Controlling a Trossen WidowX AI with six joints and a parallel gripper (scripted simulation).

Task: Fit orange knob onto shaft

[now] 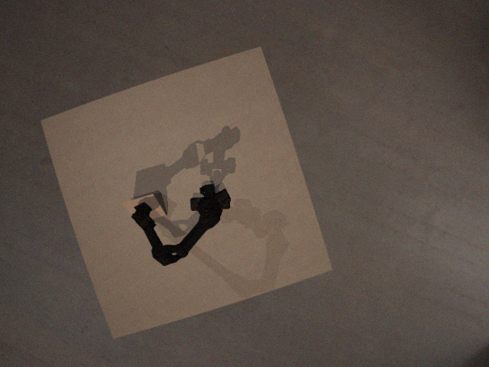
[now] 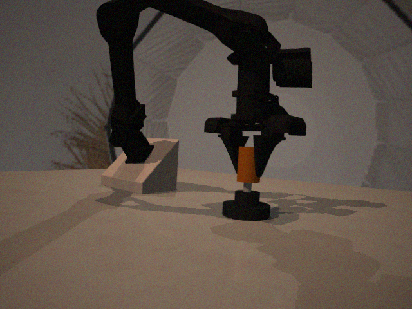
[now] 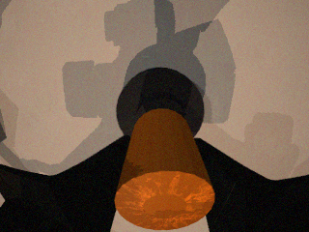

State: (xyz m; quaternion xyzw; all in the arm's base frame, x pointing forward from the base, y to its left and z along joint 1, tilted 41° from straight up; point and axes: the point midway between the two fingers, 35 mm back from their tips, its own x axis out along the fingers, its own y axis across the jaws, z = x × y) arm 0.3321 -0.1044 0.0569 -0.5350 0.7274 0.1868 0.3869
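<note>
The orange knob lies 3 cm above my gripper tip. Round my gripper tip: black round pedestal 4 cm below.
</note>
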